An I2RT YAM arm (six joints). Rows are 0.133 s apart.
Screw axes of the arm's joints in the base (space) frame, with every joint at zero. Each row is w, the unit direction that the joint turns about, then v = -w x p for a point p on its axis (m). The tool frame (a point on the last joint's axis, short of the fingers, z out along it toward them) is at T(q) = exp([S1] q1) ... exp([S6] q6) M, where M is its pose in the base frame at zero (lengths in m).
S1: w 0 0 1 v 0.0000 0.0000 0.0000
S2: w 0 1 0 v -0.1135 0.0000 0.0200
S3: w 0 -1 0 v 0.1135 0.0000 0.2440
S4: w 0 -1 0 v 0.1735 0.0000 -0.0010
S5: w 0 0 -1 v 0.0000 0.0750 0.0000
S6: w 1 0 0 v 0.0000 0.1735 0.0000
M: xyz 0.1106 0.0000 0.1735 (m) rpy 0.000 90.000 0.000 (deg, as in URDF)
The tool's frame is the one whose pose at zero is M.
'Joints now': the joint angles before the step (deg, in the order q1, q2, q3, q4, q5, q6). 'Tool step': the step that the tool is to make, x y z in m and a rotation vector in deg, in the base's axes. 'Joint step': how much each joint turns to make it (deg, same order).
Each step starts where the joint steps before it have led.
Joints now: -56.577, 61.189, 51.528, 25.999, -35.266, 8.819
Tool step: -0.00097, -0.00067, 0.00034, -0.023, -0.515, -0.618
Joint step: -0.217, -0.001, -0.132, 0.633, 0.503, 0.349
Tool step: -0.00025, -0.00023, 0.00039, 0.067, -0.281, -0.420
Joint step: -0.024, -0.001, 0.000, 0.196, 0.458, 0.175
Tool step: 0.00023, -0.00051, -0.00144, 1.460, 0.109, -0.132
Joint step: 0.022, 0.001, 0.000, -0.851, 0.350, 0.767
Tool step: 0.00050, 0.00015, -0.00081, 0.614, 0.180, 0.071
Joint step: 0.131, -0.021, 0.002, -0.525, 0.109, 0.196
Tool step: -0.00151, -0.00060, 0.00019, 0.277, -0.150, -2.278
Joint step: -0.108, -0.284, -0.001, -0.634, 2.165, -0.372
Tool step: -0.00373, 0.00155, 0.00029, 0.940, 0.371, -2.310
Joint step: -0.285, -1.050, 0.000, -2.229, 2.009, -0.372
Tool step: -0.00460, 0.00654, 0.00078, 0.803, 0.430, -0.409
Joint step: -0.023, -1.966, -0.350, -2.533, 0.393, -0.021
